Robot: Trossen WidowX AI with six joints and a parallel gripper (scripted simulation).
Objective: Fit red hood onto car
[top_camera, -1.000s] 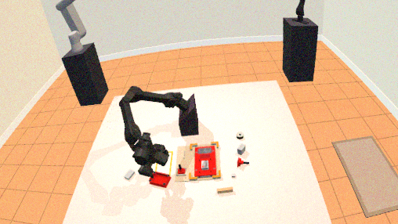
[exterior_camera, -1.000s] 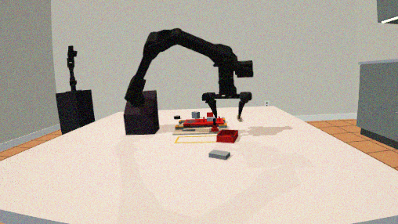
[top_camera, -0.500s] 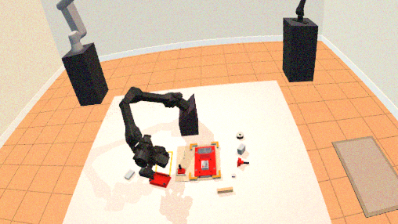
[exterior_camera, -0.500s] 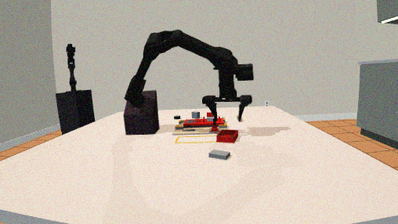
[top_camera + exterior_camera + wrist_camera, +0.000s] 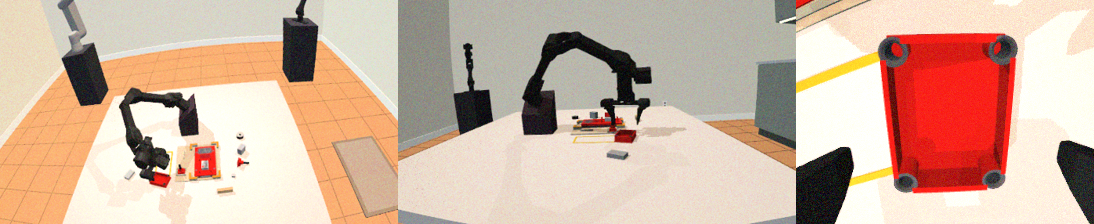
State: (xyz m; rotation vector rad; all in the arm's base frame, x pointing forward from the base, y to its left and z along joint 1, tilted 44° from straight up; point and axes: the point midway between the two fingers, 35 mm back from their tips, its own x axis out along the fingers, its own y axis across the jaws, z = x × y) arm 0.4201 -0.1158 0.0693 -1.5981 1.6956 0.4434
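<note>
Now: the red hood 50 mm below my gripper tip. Also, from my gripper tip: orange-cornered jig 200 mm to the left, 110 mm behind, 50 mm below; grey engine block 230 mm to the left, 70 mm behind, 40 mm below; wooden block 320 mm to the left, 80 mm ahead, 50 mm below.
</note>
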